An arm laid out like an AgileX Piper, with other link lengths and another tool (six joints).
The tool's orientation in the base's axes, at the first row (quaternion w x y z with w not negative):
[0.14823 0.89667 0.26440 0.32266]
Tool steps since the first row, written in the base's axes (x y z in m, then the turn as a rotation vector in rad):
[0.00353 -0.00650 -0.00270 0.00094 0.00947 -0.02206]
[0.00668 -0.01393 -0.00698 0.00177 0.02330 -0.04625]
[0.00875 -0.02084 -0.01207 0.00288 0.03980 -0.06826]
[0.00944 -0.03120 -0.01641 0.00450 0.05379 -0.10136]
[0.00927 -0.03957 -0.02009 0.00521 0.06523 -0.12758]
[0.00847 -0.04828 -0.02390 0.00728 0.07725 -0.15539]
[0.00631 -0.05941 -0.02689 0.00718 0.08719 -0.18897]
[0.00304 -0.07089 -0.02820 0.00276 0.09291 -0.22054]
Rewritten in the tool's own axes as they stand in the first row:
[-0.00275 0.00546 0.00496 -0.00503 -0.01700 0.01621]
[-0.00707 0.01085 0.01093 -0.00871 -0.03853 0.03353]
[-0.01221 0.01505 0.01676 -0.00959 -0.06119 0.04915]
[-0.01983 0.02188 0.02144 -0.01712 -0.08644 0.07364]
[-0.02655 0.02704 0.02488 -0.02326 -0.10695 0.09262]
[-0.03394 0.03218 0.02803 -0.02897 -0.12812 0.11364]
[-0.04319 0.03915 0.02991 -0.04017 -0.15093 0.13774]
[-0.05252 0.04671 0.02984 -0.05558 -0.17105 0.15790]

